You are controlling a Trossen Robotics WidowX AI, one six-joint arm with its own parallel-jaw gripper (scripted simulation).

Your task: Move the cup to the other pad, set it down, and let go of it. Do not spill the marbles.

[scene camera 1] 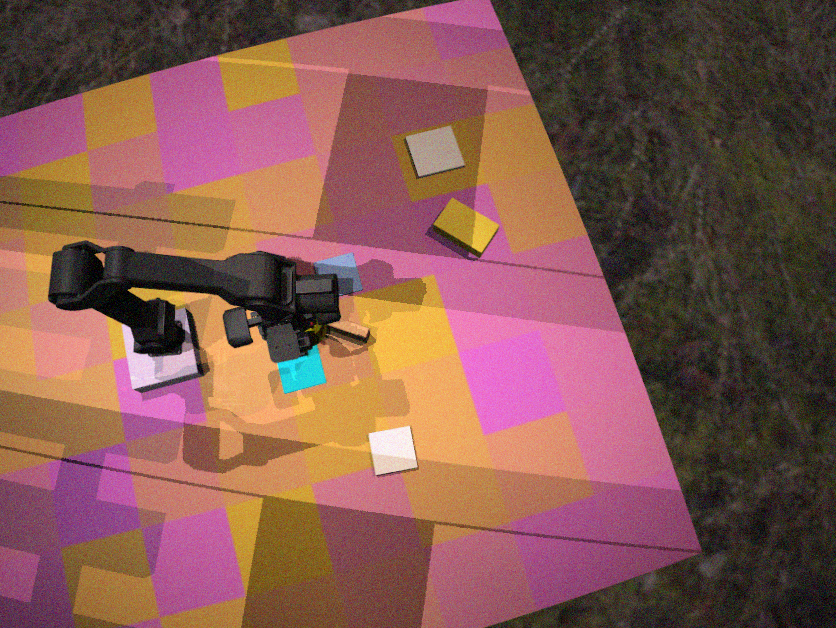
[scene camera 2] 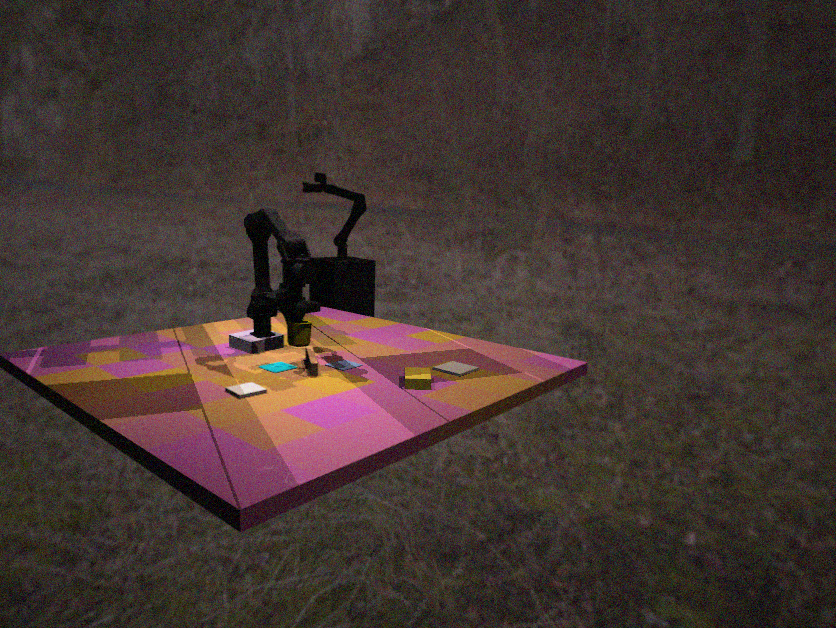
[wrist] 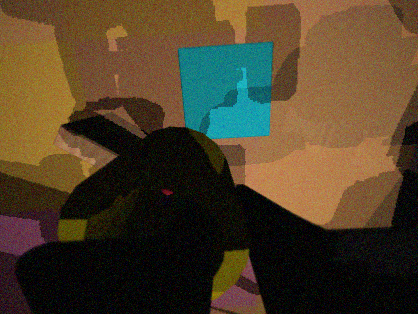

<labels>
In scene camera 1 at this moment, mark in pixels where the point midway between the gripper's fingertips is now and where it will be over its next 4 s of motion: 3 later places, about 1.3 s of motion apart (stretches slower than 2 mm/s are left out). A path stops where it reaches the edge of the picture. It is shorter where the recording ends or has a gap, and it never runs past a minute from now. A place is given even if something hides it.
The gripper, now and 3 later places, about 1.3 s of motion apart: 290,329; 276,359; 281,367; 278,364
</labels>
